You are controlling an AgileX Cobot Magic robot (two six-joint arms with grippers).
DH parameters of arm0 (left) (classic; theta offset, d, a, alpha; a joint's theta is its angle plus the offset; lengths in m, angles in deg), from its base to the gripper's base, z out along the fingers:
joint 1: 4.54 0.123 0 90
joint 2: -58.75 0 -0.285 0
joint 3: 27.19 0 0.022 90
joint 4: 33.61 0.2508 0 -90
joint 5: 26.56 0 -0.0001 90
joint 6: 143.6 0.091 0 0
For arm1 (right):
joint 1: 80.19 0.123 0 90
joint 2: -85.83 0 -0.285 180
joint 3: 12.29 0 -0.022 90
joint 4: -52.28 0.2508 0 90
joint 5: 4.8 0 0.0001 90
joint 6: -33.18 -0.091 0 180
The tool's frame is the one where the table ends.
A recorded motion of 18 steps. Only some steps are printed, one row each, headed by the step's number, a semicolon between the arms.
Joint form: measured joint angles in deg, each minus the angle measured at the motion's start. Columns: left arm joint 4, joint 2, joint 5, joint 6, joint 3, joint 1; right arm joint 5, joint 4, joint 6, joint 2, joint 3, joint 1.
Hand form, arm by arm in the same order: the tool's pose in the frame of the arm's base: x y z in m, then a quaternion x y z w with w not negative. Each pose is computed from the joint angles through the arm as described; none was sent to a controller.
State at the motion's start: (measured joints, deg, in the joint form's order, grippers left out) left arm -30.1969 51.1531 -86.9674 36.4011 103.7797 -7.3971; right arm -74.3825 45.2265 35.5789 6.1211 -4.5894 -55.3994
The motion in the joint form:
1: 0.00 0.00 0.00 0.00 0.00 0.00; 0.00 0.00 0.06 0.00 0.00 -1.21
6: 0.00 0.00 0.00 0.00 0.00 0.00; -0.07 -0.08 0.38 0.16 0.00 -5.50
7: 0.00 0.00 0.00 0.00 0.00 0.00; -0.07 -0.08 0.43 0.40 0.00 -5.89
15: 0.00 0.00 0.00 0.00 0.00 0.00; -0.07 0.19 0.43 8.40 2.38 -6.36
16: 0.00 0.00 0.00 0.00 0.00 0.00; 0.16 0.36 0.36 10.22 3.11 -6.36
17: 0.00 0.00 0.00 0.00 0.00 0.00; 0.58 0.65 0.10 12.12 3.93 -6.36
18: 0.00 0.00 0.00 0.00 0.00 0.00; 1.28 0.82 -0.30 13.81 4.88 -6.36
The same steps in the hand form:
1: -0.0040 0.0049 0.2757 0.02028 0.85218 0.01675 0.52259; 0.2187 0.0840 0.3536 -0.22963 0.95076 -0.02326 0.20682
6: -0.0040 0.0049 0.2757 0.02028 0.85218 0.01675 0.52259; 0.2237 0.0671 0.3542 -0.19651 0.95796 -0.03215 0.20658
7: -0.0040 0.0049 0.2757 0.02028 0.85218 0.01675 0.52259; 0.2233 0.0652 0.3552 -0.19346 0.95815 -0.03268 0.20848
15: -0.0040 0.0049 0.2757 0.02028 0.85218 0.01675 0.52259; 0.1903 0.0527 0.3732 -0.18430 0.94879 -0.02512 0.25535
16: -0.0040 0.0049 0.2757 0.02028 0.85218 0.01675 0.52259; 0.1828 0.0504 0.3758 -0.18262 0.94620 -0.02203 0.26621
17: -0.0040 0.0049 0.2757 0.02028 0.85218 0.01675 0.52259; 0.1750 0.0483 0.3781 -0.17931 0.94342 -0.01721 0.27842
18: -0.0040 0.0049 0.2757 0.02028 0.85218 0.01675 0.52259; 0.1686 0.0465 0.3791 -0.17525 0.94069 -0.01307 0.29021

